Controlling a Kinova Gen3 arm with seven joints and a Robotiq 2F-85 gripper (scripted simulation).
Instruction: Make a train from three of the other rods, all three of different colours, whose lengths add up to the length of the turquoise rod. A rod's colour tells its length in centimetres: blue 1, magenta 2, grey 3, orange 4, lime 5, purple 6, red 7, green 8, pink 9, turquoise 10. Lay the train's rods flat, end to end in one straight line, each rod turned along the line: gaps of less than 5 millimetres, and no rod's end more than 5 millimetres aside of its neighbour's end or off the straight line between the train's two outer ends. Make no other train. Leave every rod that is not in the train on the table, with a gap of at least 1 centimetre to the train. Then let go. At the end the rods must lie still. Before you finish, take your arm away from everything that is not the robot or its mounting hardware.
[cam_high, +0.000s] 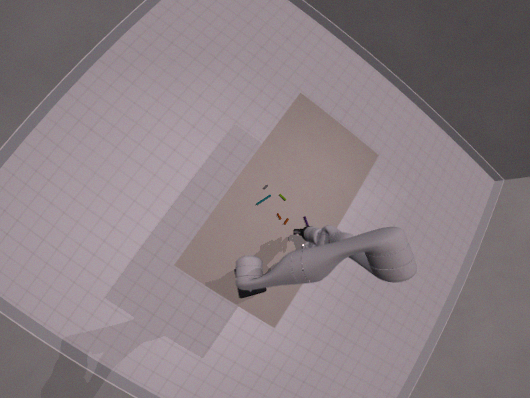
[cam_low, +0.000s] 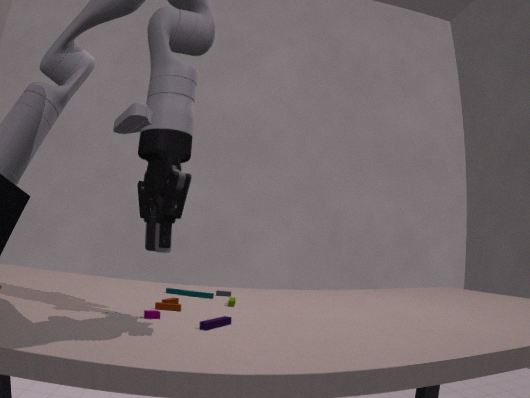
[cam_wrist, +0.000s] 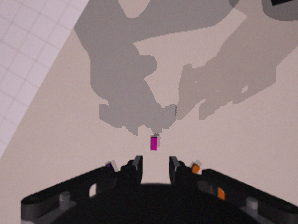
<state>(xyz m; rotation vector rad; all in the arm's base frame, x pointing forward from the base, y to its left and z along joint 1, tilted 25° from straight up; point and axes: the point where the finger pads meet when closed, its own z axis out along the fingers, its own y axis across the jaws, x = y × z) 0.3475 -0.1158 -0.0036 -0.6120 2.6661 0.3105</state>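
Now: hand 29 cm to the right of the grey rod, 11 cm short of it and 11 cm above it. The rest, counted from my hand: lime rod (17 cm to the left, 12 cm ahead, 11 cm below); purple rod (11 cm below, 8 cm ahead, 3 cm to the right); magenta rod (11 cm below, 1 cm to the right).
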